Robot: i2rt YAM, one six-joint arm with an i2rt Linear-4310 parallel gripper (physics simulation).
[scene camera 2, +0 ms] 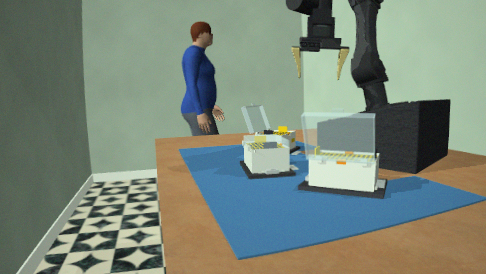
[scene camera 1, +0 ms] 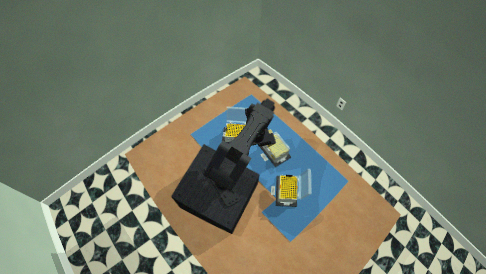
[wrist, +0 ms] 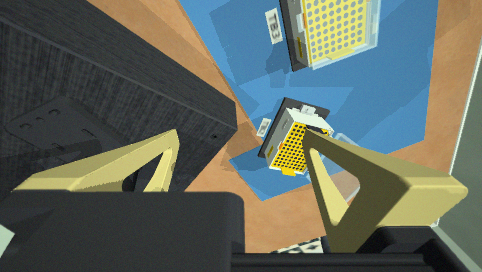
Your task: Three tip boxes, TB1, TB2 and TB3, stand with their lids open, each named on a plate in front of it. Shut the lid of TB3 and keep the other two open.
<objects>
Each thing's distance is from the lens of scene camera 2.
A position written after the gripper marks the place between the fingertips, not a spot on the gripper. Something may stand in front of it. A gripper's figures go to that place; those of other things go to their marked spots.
gripper [scene camera 2: 318,79]: 80 cm
blue mat [scene camera 2: 258,217]: 46 cm
</objects>
